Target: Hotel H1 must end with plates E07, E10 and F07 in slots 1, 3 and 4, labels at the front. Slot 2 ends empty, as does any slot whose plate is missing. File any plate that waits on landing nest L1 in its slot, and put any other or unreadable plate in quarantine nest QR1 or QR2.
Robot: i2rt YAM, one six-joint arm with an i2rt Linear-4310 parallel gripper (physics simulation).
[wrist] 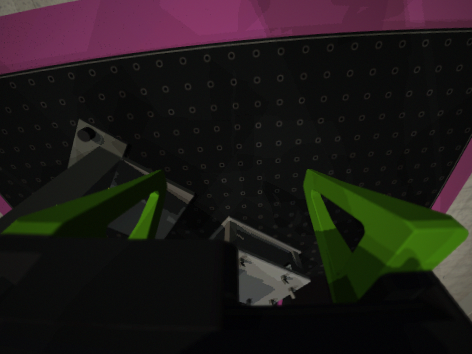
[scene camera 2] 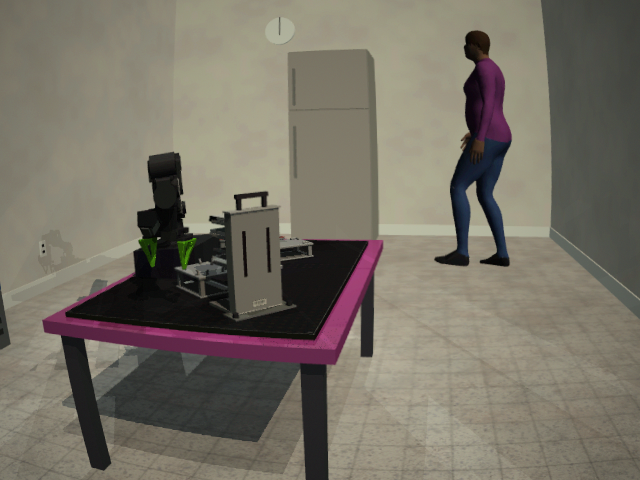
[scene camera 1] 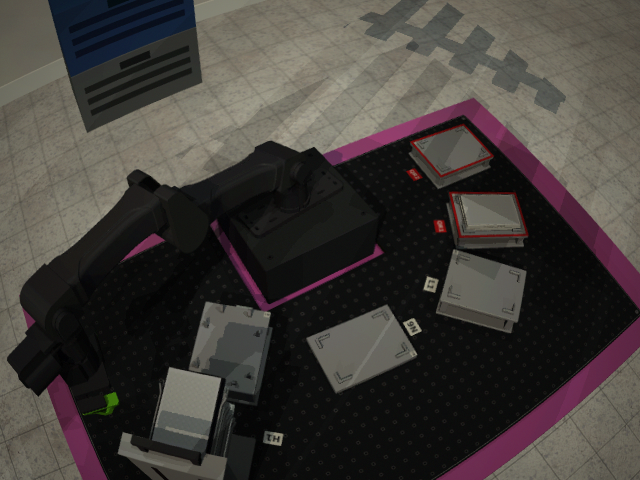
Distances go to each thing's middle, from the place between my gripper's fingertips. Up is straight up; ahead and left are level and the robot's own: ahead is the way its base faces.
Labels:
My gripper is now 460 mm to the right of the nest N6 (scene camera 1: 350, 353), 150 mm short of it and 110 mm above it.

